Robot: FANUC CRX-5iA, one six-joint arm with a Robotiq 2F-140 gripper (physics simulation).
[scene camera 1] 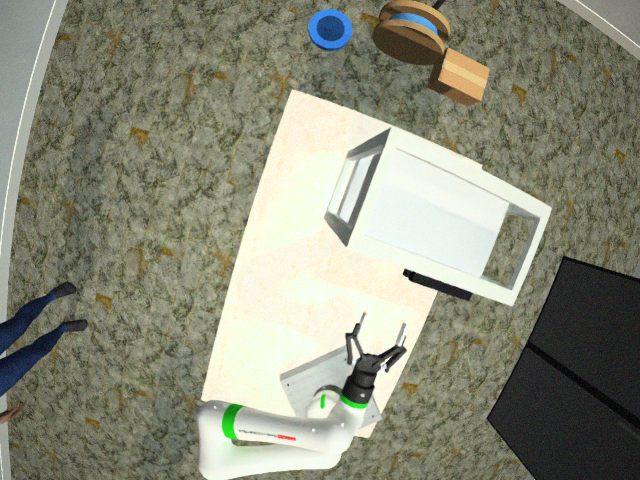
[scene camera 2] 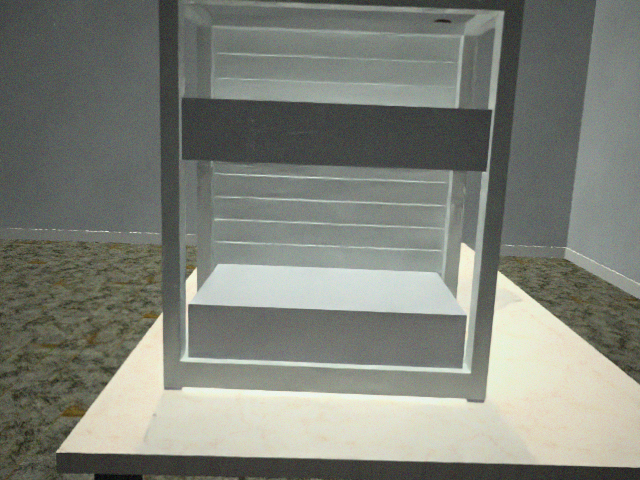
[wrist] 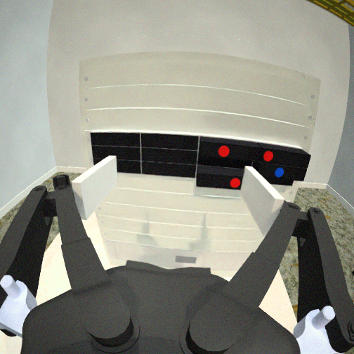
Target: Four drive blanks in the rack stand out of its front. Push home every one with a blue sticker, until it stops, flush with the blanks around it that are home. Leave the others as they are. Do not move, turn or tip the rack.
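Observation:
The white rack [scene camera 1: 392, 253] [scene camera 2: 170, 206] [wrist: 200, 70] stands upright on the table. In the wrist view, a black blank with a blue sticker [wrist: 279, 172] stands out at the right, directly below a protruding blank with a red sticker [wrist: 268, 156]. To their left, an upper blank with a red sticker [wrist: 224, 151] and a lower blank with a red sticker [wrist: 235, 183] also stand out. Blanks at the left [wrist: 167, 155] look flush. My gripper [scene camera 1: 383, 326] [wrist: 179, 174] is open and empty, apart from the rack's front. Its right finger partly covers the area beside the lower red-stickered blank.
The pale table [scene camera 1: 258, 294] [scene camera 2: 330, 428] carries the rack and the arm's grey base plate [scene camera 1: 305, 379]. A black cabinet [scene camera 1: 578, 330] stands at the right. A cable spool [scene camera 1: 408, 43], a cardboard box [scene camera 1: 462, 77] and a blue round object [scene camera 1: 314, 31] are beyond the table.

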